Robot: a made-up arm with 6 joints.
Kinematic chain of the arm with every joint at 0, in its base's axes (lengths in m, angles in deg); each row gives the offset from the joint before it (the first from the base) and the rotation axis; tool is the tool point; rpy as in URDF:
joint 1: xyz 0 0 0.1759 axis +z
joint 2: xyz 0 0 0 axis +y
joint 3: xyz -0.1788 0 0.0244 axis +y
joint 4: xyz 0.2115 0 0.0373 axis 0.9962 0 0.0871
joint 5: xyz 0 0 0 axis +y
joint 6: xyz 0.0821 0 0.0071 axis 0.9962 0 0.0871
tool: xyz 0 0 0 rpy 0 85 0
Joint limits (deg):
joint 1: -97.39..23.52
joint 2: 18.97..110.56
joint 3: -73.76..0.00
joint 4: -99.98..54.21
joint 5: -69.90..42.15
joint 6: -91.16..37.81
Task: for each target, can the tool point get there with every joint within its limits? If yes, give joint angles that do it. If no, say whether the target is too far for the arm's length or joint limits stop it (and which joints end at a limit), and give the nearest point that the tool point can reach.
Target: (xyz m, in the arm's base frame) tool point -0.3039 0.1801 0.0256
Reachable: no: joint limits stop it (at a limit: joint 1, joint 2, joint 3, joint 5) | nearest point -0.0506 -0.0007 0.0711 | short by 0.315 m
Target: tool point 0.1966 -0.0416 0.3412
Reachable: yes | joints -28.80 57.02 -42.44 -64.28 -51.71 19.56
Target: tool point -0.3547 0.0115 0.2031
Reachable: no: joint limits stop it (at a limit: joint 1, joint 3, joint 4, joint 5) | nearest point -0.0746 -0.0876 0.2526 | short by 0.301 m
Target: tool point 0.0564 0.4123 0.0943
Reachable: no: joint limits stop it (at a limit: joint 1, joint 2, joint 5) | nearest point 0.1541 0.1514 0.1211 | short by 0.280 m
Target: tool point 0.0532 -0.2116 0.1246
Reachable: yes | joints -66.39 95.71 -38.29 -61.18 29.86 -72.81
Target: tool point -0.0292 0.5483 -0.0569
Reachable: no: too far | nearest point 0.1062 0.1305 0.0998 | short by 0.466 m
